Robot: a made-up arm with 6 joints. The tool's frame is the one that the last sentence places.
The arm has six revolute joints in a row. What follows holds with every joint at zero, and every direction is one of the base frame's.
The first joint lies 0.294 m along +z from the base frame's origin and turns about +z.
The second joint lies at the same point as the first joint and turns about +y.
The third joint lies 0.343 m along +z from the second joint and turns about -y.
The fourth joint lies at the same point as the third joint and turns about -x.
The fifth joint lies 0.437 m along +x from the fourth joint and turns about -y.
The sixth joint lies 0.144 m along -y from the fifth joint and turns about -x.
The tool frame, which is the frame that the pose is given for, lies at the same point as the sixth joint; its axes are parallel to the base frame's.
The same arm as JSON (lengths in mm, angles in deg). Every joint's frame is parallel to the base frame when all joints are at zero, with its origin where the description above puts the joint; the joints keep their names.
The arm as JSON. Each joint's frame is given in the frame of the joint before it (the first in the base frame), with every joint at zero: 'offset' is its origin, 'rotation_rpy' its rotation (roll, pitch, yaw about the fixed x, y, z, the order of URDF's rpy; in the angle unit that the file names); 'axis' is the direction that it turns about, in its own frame. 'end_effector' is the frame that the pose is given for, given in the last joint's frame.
{"length_unit": "mm", "angle_unit": "deg", "chain": [{"id": "joint 1", "offset": [0.0, 0.0, 294.0], "rotation_rpy": [0.0, 0.0, 0.0], "axis": "+z"}, {"id": "joint 2", "offset": [0.0, 0.0, 0.0], "rotation_rpy": [0.0, 0.0, 0.0], "axis": "+y"}, {"id": "joint 3", "offset": [0.0, 0.0, 343.0], "rotation_rpy": [0.0, 0.0, 0.0], "axis": "-y"}, {"id": "joint 4", "offset": [0.0, 0.0, 0.0], "rotation_rpy": [0.0, 0.0, 0.0], "axis": "-x"}, {"id": "joint 5", "offset": [437.0, 0.0, 0.0], "rotation_rpy": [0.0, 0.0, 0.0], "axis": "-y"}, {"id": "joint 6", "offset": [0.0, -144.0, 0.0], "rotation_rpy": [0.0, 0.0, 0.0], "axis": "-x"}], "end_effector": {"offset": [0.0, 0.0, 0.0], "rotation_rpy": [0.0, 0.0, 0.0]}}
